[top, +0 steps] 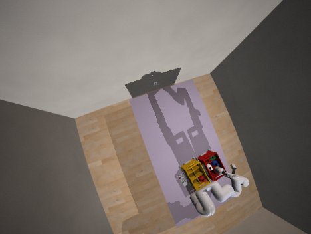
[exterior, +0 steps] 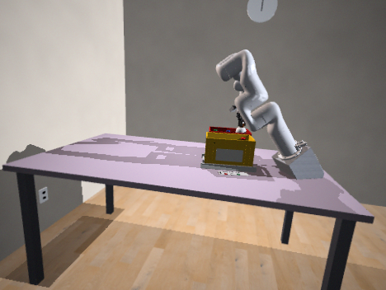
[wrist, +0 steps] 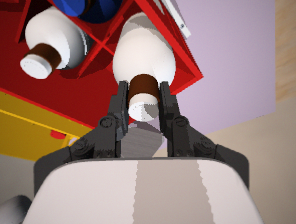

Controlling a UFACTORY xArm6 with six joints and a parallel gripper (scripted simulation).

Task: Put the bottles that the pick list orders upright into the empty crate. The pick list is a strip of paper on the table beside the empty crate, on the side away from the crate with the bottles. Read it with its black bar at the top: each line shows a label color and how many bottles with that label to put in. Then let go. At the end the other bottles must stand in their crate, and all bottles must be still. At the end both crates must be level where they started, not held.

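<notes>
The white bottle is 70 mm below my hand. Round my hand: red crate (70 mm ahead, 70 mm to the left, 140 mm below); then blue-label bottle (80 mm ahead, 30 mm to the left, 140 mm below); then green-label bottle (170 mm ahead, 60 mm to the left, 140 mm below).
</notes>
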